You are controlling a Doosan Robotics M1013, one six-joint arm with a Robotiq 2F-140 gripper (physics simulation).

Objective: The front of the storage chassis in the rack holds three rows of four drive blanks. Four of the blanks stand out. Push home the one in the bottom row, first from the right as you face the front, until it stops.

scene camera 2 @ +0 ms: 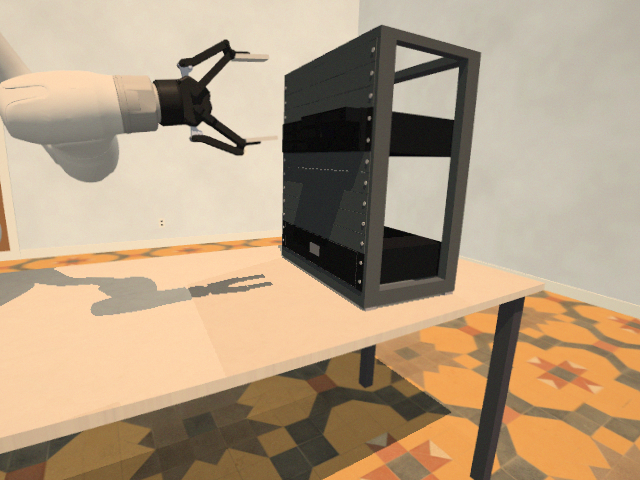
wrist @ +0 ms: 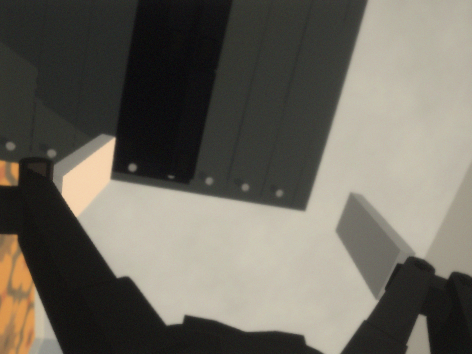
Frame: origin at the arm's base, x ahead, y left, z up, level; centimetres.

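Seen in the pictures: gripper, fingertip midpoint: [scene camera 2: 270,99] [wrist: 231,186].
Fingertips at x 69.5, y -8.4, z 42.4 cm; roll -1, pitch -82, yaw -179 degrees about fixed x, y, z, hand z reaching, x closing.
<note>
A point is followed by its place in that frame.
The storage chassis [scene camera 2: 325,136] {x 85.7, y -2.8, z 36.6 cm} [wrist: 167,90] {x 87.7, y -6.0, z 37.8 cm} is a black band across the upper half of the rack front. Its drive blanks are too dark to tell apart, so the bottom-row blank at the right cannot be made out. Part of the chassis front stands out at its upper edge in the scene view. The rack [scene camera 2: 381,170] {x 90.9, y -17.5, z 29.4 cm} is dark grey and upright. My gripper [scene camera 2: 263,98] {x 69.5, y -8.4, z 42.4 cm} [wrist: 231,186] {x 69.5, y -8.4, z 42.4 cm} is open and empty, in front of the rack and apart from it, near chassis height. In the wrist view, the chassis end shows between the fingers, nearer the left one.
Grey panels [scene camera 2: 330,180] {x 89.5, y 0.1, z 26.2 cm} [wrist: 270,100] {x 89.2, y -4.8, z 49.2 cm} with round screws lie above and below the chassis. A lower black unit [scene camera 2: 336,260] {x 89.2, y -4.6, z 6.5 cm} has a pale label. The rack stands on a pale table [scene camera 2: 289,320] {x 71.7, y -13.8, z -2.3 cm}. The arm's shadow falls on the table in front of the rack.
</note>
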